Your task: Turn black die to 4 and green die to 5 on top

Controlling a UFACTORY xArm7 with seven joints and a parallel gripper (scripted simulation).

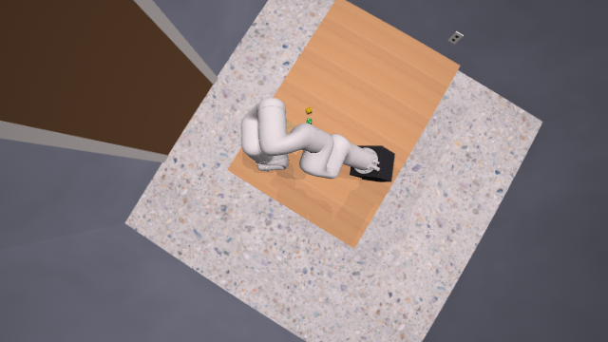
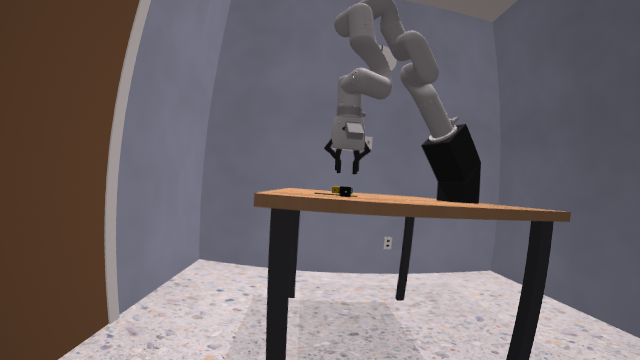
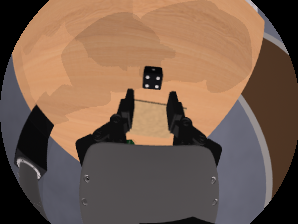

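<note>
Now: the black die 7 cm below my hand. Also, from my hand: yellow die: 1 cm behind, 32 cm to the right, 7 cm below; then tan mat: 1 cm ahead, 14 cm to the right, 9 cm below; then green die: 5 cm behind, 27 cm to the right, 7 cm below.
</note>
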